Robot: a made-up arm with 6 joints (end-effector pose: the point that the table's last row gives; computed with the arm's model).
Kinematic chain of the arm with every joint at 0, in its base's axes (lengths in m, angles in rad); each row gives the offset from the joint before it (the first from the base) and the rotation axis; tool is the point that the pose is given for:
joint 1: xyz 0 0 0.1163 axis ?
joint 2: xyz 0 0.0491 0 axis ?
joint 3: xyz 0 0 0.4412 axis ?
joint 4: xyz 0 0 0.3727 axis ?
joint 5: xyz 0 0 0 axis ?
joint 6: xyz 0 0 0.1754 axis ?
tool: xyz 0 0 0
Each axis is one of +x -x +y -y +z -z.
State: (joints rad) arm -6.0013 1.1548 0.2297 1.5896 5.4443 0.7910
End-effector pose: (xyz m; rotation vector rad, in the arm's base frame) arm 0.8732 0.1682 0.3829 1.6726 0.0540 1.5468
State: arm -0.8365 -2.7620 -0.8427 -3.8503 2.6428 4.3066
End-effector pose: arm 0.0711 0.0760 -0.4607 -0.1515 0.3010 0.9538
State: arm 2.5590 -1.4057 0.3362 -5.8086 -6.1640 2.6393
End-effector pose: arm 0.7242 -0.5474 0.4679 0.3157 0.9278 -0.5904
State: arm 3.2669 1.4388 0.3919 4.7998 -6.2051 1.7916
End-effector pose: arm -0.9542 -0.1560 0.0325 2.3312 -0.2841 -1.7698
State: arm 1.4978 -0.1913 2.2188 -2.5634 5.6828 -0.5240
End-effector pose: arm -0.0779 0.3505 0.2468 -1.7228 -1.8180 -0.3029
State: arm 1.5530 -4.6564 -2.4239 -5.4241 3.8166 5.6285
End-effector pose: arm 0.0378 0.2212 0.2051 -2.6951 0.3774 -0.6467
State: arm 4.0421 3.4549 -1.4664 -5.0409 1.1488 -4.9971
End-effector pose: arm 0.0022 -0.3200 -0.5309 2.0538 -1.0605 1.2857
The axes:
joint 1: +z
joint 2: +y
joint 3: +y
joint 4: +z
joint 5: +y
joint 6: +z

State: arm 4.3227 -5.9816 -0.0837 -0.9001 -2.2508 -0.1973
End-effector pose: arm 0.1044 -0.1564 0.8121 -2.5225 -0.5032 -1.4378
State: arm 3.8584 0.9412 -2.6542 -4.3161 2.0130 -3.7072
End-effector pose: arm 0.0751 -0.1937 0.2733 1.6195 0.9658 -0.4652
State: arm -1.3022 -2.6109 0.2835 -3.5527 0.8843 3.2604
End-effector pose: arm -0.0304 0.4997 -0.6868 1.5714 2.4325 0.3168
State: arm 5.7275 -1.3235 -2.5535 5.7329 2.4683 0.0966
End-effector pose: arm -0.2921 0.1719 -0.0129 -0.4494 -1.2717 0.2112
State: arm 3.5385 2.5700 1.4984 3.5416 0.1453 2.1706
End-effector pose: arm 0.1850 0.0350 -0.6014 2.5322 1.3756 1.2086
